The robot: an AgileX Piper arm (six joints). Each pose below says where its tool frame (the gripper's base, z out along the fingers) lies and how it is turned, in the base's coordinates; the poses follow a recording.
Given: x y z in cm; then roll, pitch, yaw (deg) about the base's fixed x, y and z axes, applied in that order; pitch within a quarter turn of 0, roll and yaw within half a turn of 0.
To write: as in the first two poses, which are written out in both.
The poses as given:
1: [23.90, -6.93, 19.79, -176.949, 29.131, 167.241]
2: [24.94, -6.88, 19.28, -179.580, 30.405, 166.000]
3: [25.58, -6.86, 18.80, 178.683, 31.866, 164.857]
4: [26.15, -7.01, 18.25, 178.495, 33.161, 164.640]
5: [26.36, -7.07, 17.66, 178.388, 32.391, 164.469]
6: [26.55, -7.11, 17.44, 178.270, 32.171, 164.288]
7: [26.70, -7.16, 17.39, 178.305, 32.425, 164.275]
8: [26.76, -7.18, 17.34, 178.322, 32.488, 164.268]
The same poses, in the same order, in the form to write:
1: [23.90, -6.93, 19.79, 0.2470, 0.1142, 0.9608, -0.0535]
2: [24.94, -6.88, 19.28, 0.2598, 0.1186, 0.9577, -0.0355]
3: [25.58, -6.86, 18.80, 0.2736, 0.1236, 0.9536, -0.0252]
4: [26.15, -7.01, 18.25, 0.2845, 0.1244, 0.9502, -0.0257]
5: [26.36, -7.07, 17.66, 0.2782, 0.1259, 0.9519, -0.0243]
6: [26.55, -7.11, 17.44, 0.2764, 0.1272, 0.9523, -0.0235]
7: [26.70, -7.16, 17.39, 0.2785, 0.1273, 0.9517, -0.0241]
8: [26.76, -7.18, 17.34, 0.2790, 0.1273, 0.9515, -0.0244]
